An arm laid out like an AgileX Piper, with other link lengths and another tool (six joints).
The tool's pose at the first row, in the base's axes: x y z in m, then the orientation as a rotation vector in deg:
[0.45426, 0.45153, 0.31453, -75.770, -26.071, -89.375]
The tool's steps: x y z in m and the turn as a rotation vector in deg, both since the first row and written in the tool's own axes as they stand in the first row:
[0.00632, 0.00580, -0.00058, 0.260, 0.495, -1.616]
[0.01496, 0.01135, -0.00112, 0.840, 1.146, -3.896]
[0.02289, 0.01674, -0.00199, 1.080, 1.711, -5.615]
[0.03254, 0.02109, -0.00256, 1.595, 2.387, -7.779]
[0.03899, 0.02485, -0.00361, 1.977, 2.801, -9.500]
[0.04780, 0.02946, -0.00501, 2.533, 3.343, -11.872]
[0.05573, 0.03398, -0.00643, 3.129, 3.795, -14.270]
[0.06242, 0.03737, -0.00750, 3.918, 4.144, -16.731]
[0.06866, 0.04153, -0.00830, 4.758, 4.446, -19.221]
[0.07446, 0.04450, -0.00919, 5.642, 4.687, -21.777]
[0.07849, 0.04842, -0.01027, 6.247, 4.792, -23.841]
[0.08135, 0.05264, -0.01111, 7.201, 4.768, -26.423]
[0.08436, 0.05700, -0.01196, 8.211, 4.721, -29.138]
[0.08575, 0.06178, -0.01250, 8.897, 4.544, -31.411]
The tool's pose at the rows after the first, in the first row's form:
[0.45951, 0.44581, 0.31822, -75.083, -27.124, -90.891]
[0.46479, 0.43920, 0.32407, -73.962, -28.798, -92.901]
[0.46969, 0.43272, 0.32923, -73.182, -29.872, -94.535]
[0.47404, 0.42617, 0.33634, -72.037, -31.404, -96.468]
[0.47732, 0.42089, 0.34061, -71.231, -32.684, -97.934]
[0.48137, 0.41394, 0.34662, -70.090, -34.492, -99.911]
[0.48525, 0.40740, 0.35186, -68.955, -36.411, -101.820]
[0.48823, 0.40216, 0.35645, -67.711, -38.589, -103.608]
[0.49196, 0.39700, 0.36050, -66.424, -40.862, -105.344]
[0.49459, 0.39248, 0.36448, -65.102, -43.263, -107.048]
[0.49776, 0.38817, 0.36653, -64.169, -45.191, -108.408]
[0.50119, 0.38444, 0.36752, -62.942, -47.852, -109.893]
[0.50475, 0.38057, 0.36861, -61.617, -50.678, -111.404]
[0.50867, 0.37748, 0.36822, -60.722, -53.036, -112.649]

